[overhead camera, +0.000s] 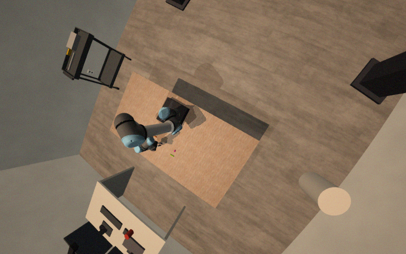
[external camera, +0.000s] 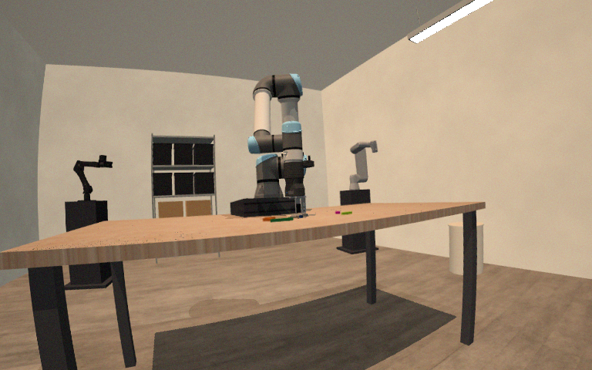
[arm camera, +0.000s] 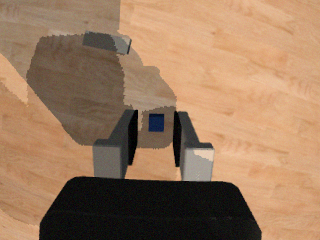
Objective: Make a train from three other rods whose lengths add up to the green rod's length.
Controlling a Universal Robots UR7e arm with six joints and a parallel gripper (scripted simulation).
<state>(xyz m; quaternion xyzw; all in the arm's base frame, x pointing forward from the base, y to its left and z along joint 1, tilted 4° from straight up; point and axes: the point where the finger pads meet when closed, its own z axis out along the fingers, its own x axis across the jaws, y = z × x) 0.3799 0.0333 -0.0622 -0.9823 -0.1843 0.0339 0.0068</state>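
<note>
The small blue rod lies 3 cm below my hand. Also, from my hand: green rod: 7 cm ahead, 10 cm to the right, 3 cm below; orange rod: 3 cm ahead, 14 cm to the right, 3 cm below; grey rod: 5 cm behind, 4 cm to the left, 3 cm below.
</note>
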